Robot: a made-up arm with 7 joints. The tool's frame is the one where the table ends. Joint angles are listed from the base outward.
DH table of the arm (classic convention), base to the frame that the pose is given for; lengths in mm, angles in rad. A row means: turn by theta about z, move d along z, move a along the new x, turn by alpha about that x. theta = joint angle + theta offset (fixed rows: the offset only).
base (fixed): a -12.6  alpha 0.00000  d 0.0  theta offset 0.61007
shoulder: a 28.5  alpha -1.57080  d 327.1  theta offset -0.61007
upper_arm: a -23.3  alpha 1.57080  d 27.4  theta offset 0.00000
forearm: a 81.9  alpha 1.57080  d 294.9  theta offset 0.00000
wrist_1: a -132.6  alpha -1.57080  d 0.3  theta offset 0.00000
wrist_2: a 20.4  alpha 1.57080  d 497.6  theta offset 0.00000
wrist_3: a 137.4  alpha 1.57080  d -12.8  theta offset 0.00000
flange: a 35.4  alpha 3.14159  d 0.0  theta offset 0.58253
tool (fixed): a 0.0  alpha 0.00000  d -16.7  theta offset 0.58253
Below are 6 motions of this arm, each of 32 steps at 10 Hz.
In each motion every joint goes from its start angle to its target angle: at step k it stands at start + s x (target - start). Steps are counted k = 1, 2, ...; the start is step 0. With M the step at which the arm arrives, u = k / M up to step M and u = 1 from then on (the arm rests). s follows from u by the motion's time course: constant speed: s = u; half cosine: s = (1 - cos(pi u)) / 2; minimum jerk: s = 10 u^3 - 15 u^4 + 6 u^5.
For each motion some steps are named. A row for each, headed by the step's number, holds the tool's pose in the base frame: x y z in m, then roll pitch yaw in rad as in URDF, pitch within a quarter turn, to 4 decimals.
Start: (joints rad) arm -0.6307 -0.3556 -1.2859 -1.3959 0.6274 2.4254 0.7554
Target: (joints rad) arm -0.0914 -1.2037 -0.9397 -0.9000 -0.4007 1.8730 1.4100
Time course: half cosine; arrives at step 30
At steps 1, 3, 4, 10, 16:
1: -0.4372 -0.4516 0.9062 1.4123 0.1319 -2.9985
3: -0.4358 -0.4494 0.9120 1.4172 0.1359 -2.9815
4: -0.4348 -0.4472 0.9169 1.4215 0.1394 -2.9672
10: -0.4395 -0.4140 0.9590 1.4650 0.1831 -2.8369
16: -0.4997 -0.3553 0.9695 1.5170 0.2932 -2.7290

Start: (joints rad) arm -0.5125 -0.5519 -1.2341 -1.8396 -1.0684 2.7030 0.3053
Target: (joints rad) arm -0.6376 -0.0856 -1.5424 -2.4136 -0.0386 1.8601 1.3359
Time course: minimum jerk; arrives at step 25
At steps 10, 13, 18, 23, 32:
10: -0.2599 -0.6306 0.5995 0.0442 -0.6008 -2.1807
13: -0.2974 -0.6154 0.4710 0.0298 -0.2292 -2.5687
18: -0.3361 -0.5239 0.3009 -0.3094 0.1381 3.0739
23: -0.3417 -0.4706 0.2453 -0.5172 0.1802 2.7748
32: -0.3418 -0.4687 0.2436 -0.5245 0.1803 2.7645

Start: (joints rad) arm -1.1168 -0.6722 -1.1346 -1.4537 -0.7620 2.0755 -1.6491
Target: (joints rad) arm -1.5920 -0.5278 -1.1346 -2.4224 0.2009 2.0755 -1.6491
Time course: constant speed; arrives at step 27
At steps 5, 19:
5: -0.5585 -0.2816 0.8470 -0.7090 0.0442 -0.7516
19: -0.5761 -0.3243 0.5795 -0.2515 -0.4126 -0.8345

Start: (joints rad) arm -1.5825 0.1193 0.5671 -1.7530 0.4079 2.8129 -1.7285
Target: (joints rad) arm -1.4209 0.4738 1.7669 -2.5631 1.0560 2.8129 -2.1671
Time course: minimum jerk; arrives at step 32
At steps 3, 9, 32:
3: 0.3768 -0.6426 0.7006 -0.9575 -0.3302 0.5363
9: 0.4768 -0.5890 0.6145 -0.8241 -0.4063 0.6802
32: 0.5797 0.1383 0.3157 -0.1953 -0.8833 1.5468

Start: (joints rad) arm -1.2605 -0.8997 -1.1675 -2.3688 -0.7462 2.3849 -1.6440
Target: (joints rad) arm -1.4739 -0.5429 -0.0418 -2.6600 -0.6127 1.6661 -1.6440
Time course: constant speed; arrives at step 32
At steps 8, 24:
8: -0.2951 -0.4751 0.5614 -0.3919 0.1233 -0.1910
24: -0.0306 -0.5510 0.4495 0.1943 0.3904 0.2281

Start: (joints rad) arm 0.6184 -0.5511 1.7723 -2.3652 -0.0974 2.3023 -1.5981
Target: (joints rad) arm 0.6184 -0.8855 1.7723 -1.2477 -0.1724 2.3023 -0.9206
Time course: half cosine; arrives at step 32
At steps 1, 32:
1: -0.5115 0.4549 0.2118 0.2500 0.5910 -2.1642
32: -0.8831 0.1401 0.6240 -1.1757 0.4703 -2.7108

